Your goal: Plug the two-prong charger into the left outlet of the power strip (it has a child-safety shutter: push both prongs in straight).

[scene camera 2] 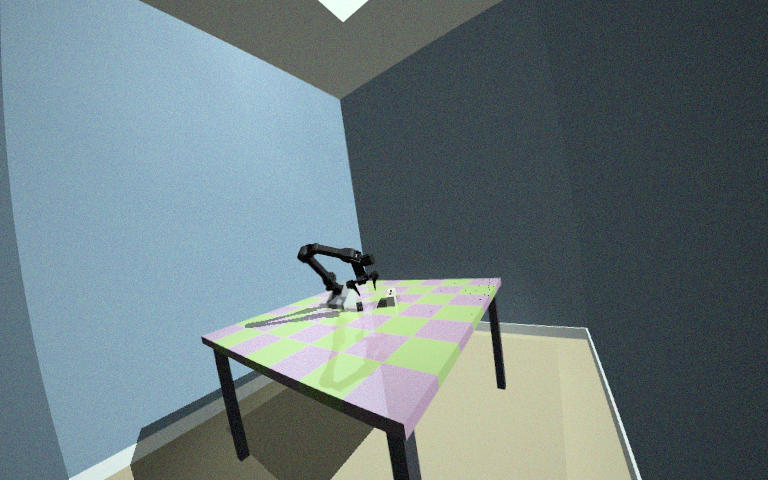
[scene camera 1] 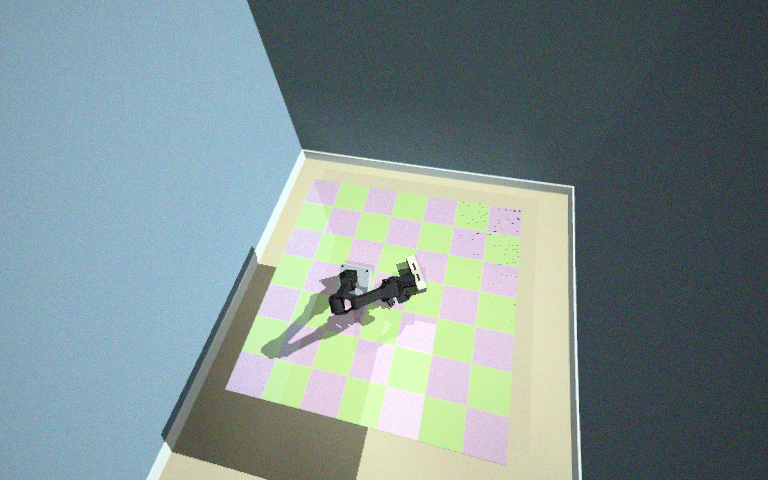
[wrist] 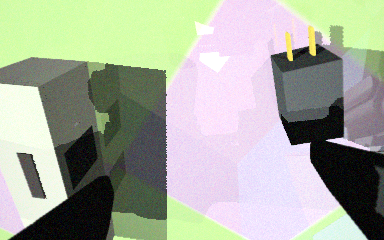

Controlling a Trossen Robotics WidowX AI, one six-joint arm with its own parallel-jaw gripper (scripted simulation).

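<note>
The gripper holds nothing and is open; a charger is also present.
</note>
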